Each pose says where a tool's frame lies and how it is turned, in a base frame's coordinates. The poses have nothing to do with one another.
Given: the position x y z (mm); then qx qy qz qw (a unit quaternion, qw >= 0).
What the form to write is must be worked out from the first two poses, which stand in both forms.
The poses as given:
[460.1, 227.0, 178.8, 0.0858, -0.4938, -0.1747, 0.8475]
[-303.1, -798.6, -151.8, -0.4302, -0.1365, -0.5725, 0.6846]
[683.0, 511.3, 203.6, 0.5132, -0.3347, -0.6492, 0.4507]
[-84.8, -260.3, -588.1, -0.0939, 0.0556, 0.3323, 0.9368]
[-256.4, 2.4, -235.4, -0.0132, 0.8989, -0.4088, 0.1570]
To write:
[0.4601, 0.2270, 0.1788, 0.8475, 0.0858, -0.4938, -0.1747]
[-0.3031, -0.7986, -0.1518, 0.6846, -0.4302, -0.1365, -0.5725]
[0.6830, 0.5113, 0.2036, 0.4507, 0.5132, -0.3347, -0.6492]
[-0.0848, -0.2603, -0.5881, 0.9368, -0.0939, 0.0556, 0.3323]
[-0.2564, 0.0024, -0.2354, 0.1570, -0.0132, 0.8989, -0.4088]

